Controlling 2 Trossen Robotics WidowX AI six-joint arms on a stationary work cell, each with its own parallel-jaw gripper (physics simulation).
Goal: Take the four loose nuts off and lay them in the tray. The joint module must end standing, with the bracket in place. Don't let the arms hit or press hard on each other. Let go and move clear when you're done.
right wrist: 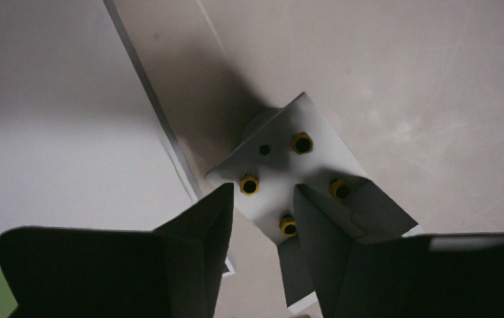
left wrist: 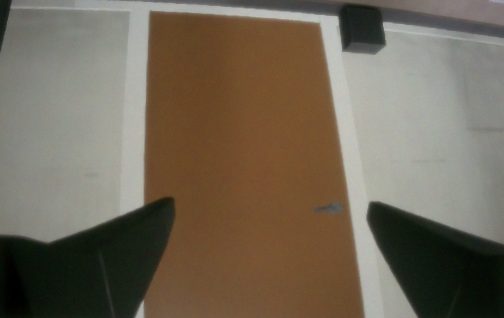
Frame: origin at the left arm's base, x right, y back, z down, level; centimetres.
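Seen in the pictures: left gripper, between the fingertips: (left wrist: 272, 209); right gripper, between the fingertips: (right wrist: 263, 192).
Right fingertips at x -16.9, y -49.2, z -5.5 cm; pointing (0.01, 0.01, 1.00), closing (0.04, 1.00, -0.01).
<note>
Pixels of each thing's top centre, then the offset from my right fingertips to it. "spot": a spot on its surface instead.
- rounded joint module, centre of its top: (right wrist: 295, 188) dz +1.8, dx -0.6, dy +1.9 cm
- top, a spot on its surface: (right wrist: 294, 145) spot: dz +1.6, dx +1.8, dy +1.5 cm
- lower down, centre of its top: (right wrist: 290, 230) dz +1.6, dx -3.1, dy +1.9 cm
- green patch, a spot on its surface: (right wrist: 6, 299) spot: dz +7.1, dx -18.0, dy -24.4 cm
- black box, centre of its top: (left wrist: 365, 48) dz +3.5, dx +37.2, dy -6.5 cm
In the right wrist view, the bracket (right wrist: 320, 122) is a pale plate with a small hole and a dark bent flange. Part of the rounded joint module (right wrist: 258, 123) shows behind its upper left edge. Yellow nuts sit on the plate: one near the top (right wrist: 294, 145), one at the left (right wrist: 242, 185), one at the right (right wrist: 334, 187) and one lower down (right wrist: 283, 221), partly behind a finger. My right gripper (right wrist: 263, 192) is partly open and empty over the plate, its left fingertip near the left nut. My left gripper (left wrist: 272, 209) is wide open and empty, away from the parts.
The shallow light-grey tray (right wrist: 192, 192) lies left of the bracket in the right wrist view, its edge close by. A green patch (right wrist: 6, 299) shows at the lower left corner. The left wrist view faces an orange-brown door (left wrist: 240, 110) and a black box (left wrist: 361, 29).
</note>
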